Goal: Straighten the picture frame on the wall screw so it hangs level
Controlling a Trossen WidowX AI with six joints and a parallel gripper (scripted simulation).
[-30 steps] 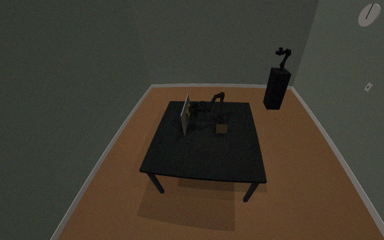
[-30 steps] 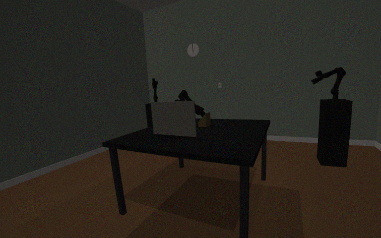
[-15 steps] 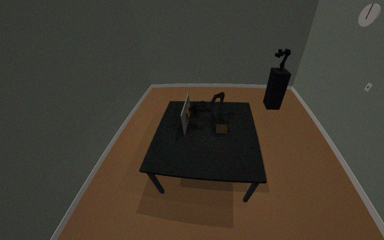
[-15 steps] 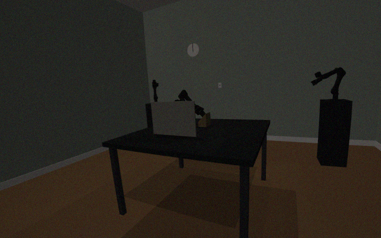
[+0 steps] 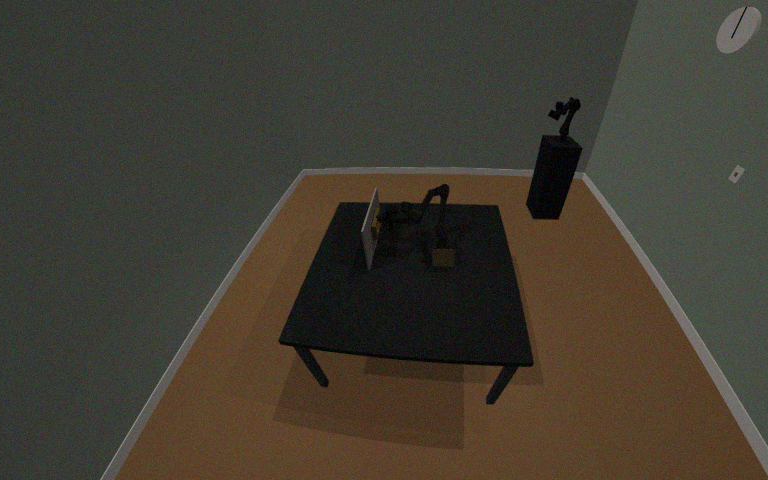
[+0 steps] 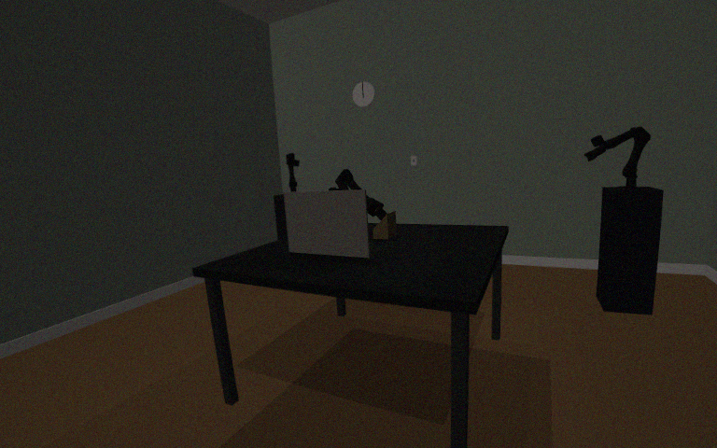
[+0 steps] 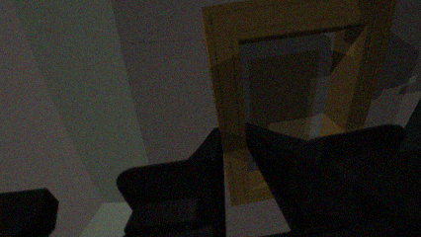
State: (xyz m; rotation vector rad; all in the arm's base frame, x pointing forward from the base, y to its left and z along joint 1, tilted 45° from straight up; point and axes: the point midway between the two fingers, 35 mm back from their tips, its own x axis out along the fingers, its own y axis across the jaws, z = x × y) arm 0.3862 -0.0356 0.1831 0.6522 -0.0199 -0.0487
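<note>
The picture frame lies 5 cm below my gripper tip, 1 cm to the right of it and 1 cm ahead of it. The rest, counted from my gripper tip: wall panel 7 cm below, 2 cm ahead, 1 cm to the left.
</note>
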